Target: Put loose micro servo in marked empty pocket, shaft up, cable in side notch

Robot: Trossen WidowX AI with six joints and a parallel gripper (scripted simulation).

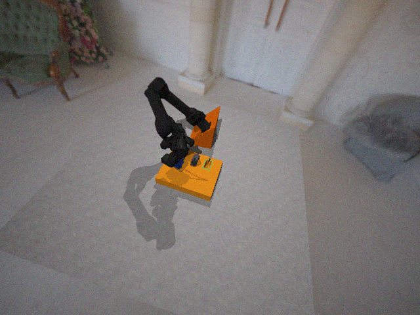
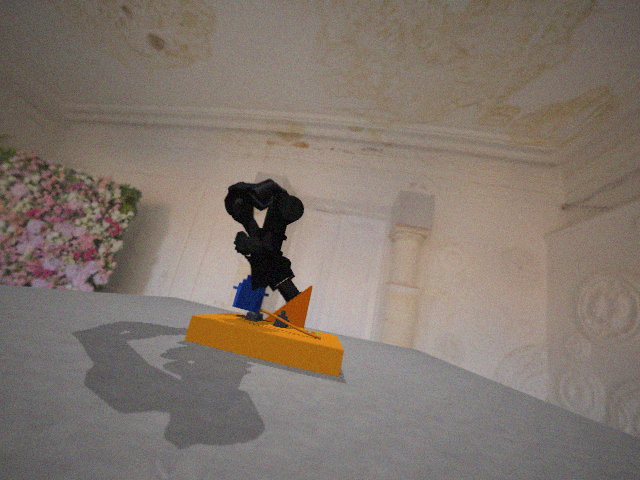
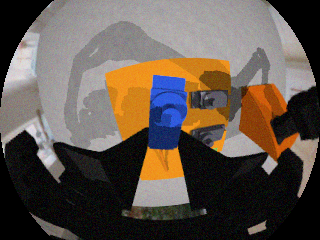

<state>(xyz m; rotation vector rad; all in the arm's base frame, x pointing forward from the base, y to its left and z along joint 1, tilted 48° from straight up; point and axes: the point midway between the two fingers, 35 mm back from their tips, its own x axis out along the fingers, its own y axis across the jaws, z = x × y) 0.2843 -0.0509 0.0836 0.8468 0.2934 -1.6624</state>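
Now: gripper tip 100 mm above the orange deck, 60 mm to the right of it and 20 mm short of it.
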